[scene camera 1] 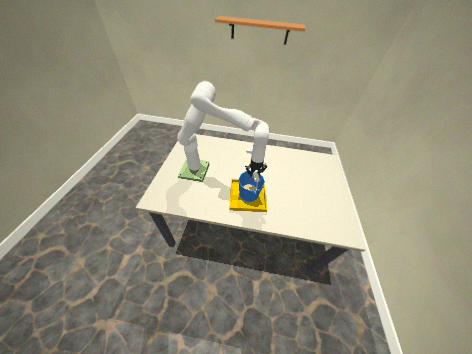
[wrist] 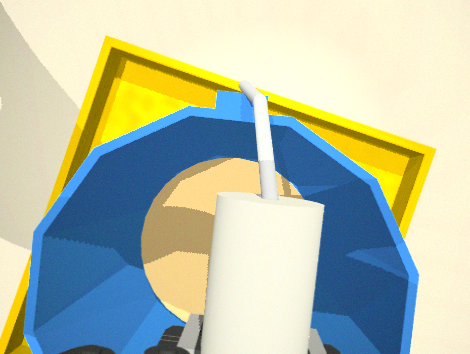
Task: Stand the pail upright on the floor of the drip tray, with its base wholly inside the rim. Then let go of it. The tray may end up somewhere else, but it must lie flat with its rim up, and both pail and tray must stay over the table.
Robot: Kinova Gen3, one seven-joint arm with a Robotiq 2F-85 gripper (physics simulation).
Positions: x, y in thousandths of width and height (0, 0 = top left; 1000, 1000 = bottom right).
Scene:
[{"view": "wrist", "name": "yellow drip tray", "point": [280, 247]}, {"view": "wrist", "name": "white handle grip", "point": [563, 722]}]

